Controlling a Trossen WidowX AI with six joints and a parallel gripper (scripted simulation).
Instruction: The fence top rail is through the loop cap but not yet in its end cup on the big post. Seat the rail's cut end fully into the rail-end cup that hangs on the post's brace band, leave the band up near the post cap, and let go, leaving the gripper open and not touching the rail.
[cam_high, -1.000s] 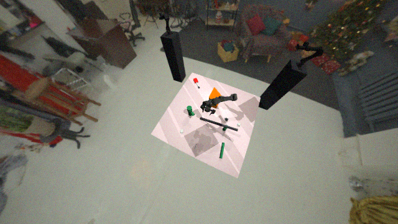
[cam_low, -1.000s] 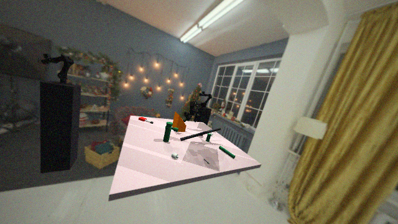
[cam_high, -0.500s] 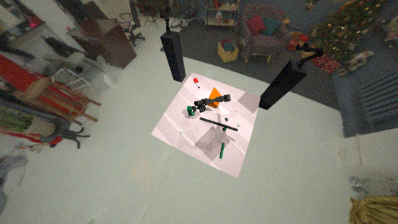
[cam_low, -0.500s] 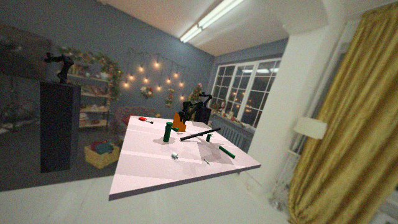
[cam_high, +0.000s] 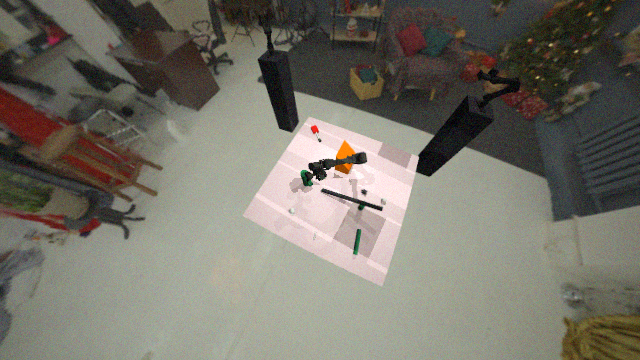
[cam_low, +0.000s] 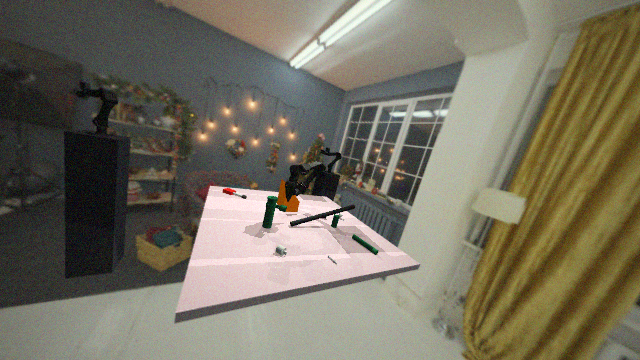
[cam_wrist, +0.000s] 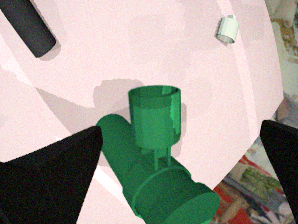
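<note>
My gripper tip is now 3 cm to the left of the green cup and 6 cm above it. Round my gripper tip: white piece 26 cm ahead, 8 cm to the right, 19 cm below; then green loop cap 45 cm to the left, 10 cm below; then screw 36 cm ahead, 18 cm to the left, 20 cm below.
</note>
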